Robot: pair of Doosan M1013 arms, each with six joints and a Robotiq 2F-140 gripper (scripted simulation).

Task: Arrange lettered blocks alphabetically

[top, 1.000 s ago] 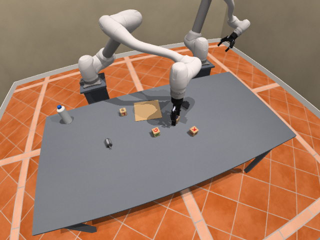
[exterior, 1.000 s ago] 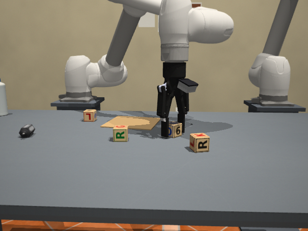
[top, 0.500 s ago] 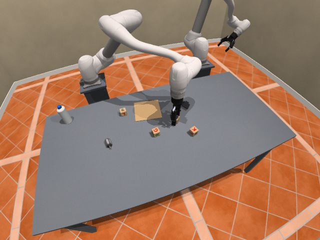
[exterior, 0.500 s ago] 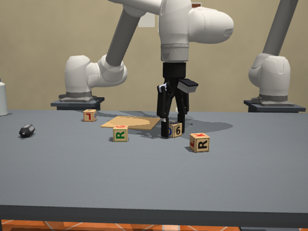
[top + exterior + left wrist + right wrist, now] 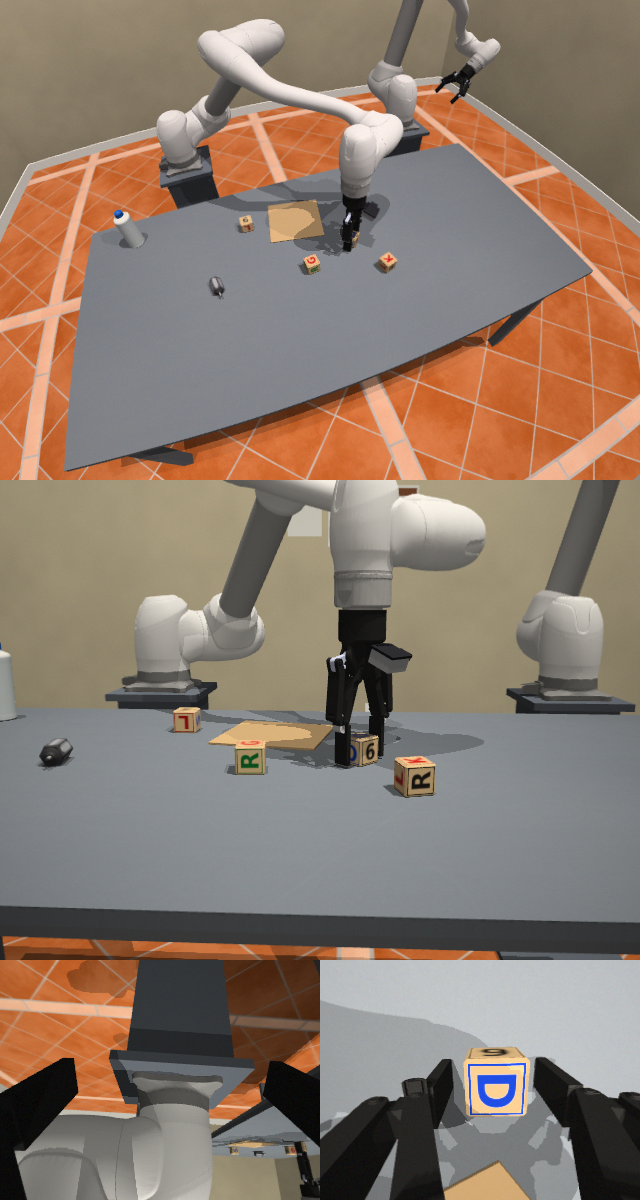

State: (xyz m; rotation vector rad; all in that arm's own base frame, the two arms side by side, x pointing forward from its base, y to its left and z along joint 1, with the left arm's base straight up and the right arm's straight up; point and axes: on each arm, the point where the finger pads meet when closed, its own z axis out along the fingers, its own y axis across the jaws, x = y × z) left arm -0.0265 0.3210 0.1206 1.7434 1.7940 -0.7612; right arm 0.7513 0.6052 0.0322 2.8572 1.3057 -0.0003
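Note:
My right gripper is now 1 cm above the d block. The rest, counted from my right hand: g block: 17 cm to the right, 7 cm ahead, 1 cm below; then k block: 14 cm ahead, 8 cm to the left, 1 cm below; then mat: 17 cm to the right, 17 cm behind, 3 cm below.

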